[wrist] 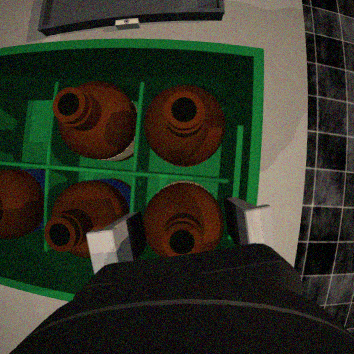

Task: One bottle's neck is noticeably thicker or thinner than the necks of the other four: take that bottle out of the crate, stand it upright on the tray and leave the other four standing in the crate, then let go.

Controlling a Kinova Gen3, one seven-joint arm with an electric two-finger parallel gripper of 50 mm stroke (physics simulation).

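Places are measured from the arm's base along level axes (x right, y back, z down), in millimetres.
Pixels of known places: gripper, fingertip midpoint: (184,222).
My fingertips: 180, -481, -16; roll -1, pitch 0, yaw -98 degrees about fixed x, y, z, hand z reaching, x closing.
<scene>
Behind a point stands the place of what it marks, as x, y, z.
The green crate (150,44) @(65, -461, -10) has thin dividers and holds five brown bottles. In its upper row are one bottle (107,122) @(108, -419, 41) in the middle and one bottle (185,142) @(127, -482, 40) at the right. In its lower row are a bottle (17,200) @(173, -325, 48) cut off at the left edge, a bottle (95,205) @(177, -407, 43) in the middle and a bottle (182,207) @(178, -479, 39) at the right. Which neck differs, I cannot tell surely. My gripper (184,222) @(180, -481, -16) is open and empty, its fingers to the left and right of the lower right bottle in this view. The dark grey tray (175,17) @(-52, -474, 156) is at the top.
A small pale block (127,23) @(-44, -412, 150) sits at the tray's near edge. The crate's right wall (257,100) @(105, -529, -10) runs beside the right bottles, with a short green divider (238,155) @(138, -525, 46) just inside it. A dark tiled surface (330,150) lies along the right side.
</scene>
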